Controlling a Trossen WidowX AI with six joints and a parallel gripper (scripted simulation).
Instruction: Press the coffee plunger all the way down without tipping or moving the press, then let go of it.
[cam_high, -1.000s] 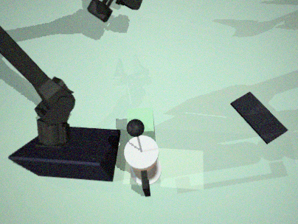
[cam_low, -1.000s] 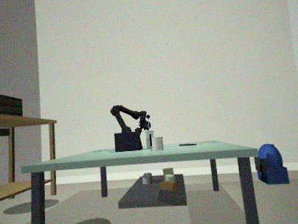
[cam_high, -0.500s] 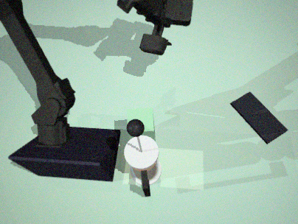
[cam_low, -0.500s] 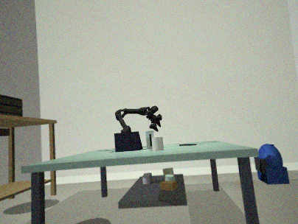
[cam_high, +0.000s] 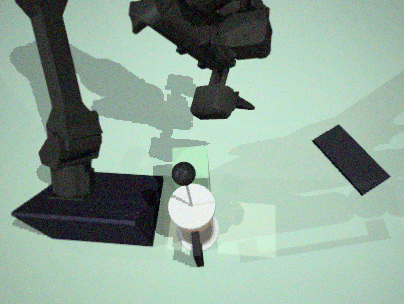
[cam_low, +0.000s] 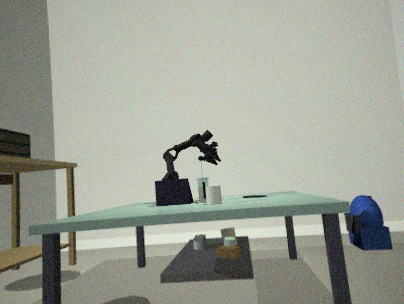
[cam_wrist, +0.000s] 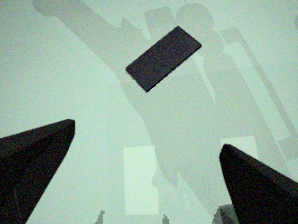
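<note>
The coffee press lies 190 mm to the right of my gripper tip, 110 mm below it and 100 mm behind it.
</note>
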